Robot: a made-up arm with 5 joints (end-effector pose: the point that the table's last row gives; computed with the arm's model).
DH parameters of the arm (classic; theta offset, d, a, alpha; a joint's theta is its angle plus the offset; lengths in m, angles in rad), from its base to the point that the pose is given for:
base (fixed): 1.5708 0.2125 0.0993 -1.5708
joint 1: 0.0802 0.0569 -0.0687 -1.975
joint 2: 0 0.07 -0.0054 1.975
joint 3: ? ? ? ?
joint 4: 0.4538 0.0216 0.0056 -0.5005
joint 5: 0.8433 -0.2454 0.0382 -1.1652
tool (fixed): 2.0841 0.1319 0 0
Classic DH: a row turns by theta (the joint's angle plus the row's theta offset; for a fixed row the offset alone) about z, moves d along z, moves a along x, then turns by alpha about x.
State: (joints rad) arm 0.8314 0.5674 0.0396 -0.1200 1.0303
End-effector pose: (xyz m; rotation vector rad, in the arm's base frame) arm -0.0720 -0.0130 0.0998 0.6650 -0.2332 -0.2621
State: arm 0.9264 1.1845 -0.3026 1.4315 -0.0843
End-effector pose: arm 0.0816 0.1441 0.0645 1.1297 -0.1697 0.1654
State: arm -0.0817 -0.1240 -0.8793 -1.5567 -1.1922
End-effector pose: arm -0.1653 0.2145 0.2005 -0.4667 0.2634 1.7797
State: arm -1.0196 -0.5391 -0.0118 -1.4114 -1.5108
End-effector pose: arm -0.1803 0.2571 0.1171 -0.7108 -0.0107 1.7388
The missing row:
joint 3: -0.3895 0.2338 0.0848 1.3364
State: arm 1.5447 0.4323 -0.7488 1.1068 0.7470
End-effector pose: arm -0.0392 0.1353 0.0997 0.2045 0.5190 0.6939
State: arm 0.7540 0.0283 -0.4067 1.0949 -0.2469
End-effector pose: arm -0.1807 0.0694 0.0256 1.2393 0.7353 -0.0681
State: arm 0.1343 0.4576 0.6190 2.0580 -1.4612
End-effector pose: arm -0.2859 0.0864 -0.0453 1.1129 0.7022 -1.0408
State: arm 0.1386 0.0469 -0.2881 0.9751 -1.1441
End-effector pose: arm -0.2831 0.2068 0.0208 2.2122 0.7789 -0.9217
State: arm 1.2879 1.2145 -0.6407 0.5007 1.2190
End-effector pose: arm 0.0544 0.1324 0.2206 0.4068 -0.5934 0.5407
